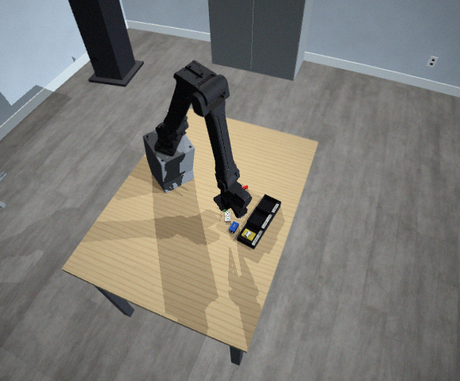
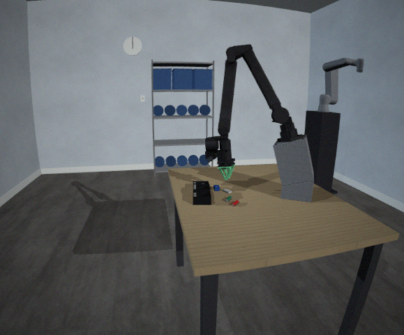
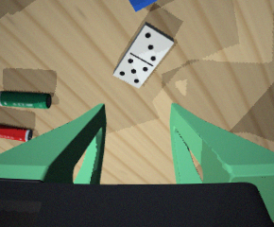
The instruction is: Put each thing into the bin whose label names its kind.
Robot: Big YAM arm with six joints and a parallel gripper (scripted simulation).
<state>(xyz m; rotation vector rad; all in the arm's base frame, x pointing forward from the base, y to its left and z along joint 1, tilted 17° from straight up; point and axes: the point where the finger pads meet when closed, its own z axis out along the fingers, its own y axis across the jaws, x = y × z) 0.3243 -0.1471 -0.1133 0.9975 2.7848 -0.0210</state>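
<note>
Now: the white domino 70 mm below my hand. Round my hand: grey-white piece 110 mm ahead, 80 mm to the right, 50 mm below; blue block 70 mm below, 60 mm to the right, 40 mm ahead; green piece 110 mm to the left, 70 mm below, 40 mm ahead.
</note>
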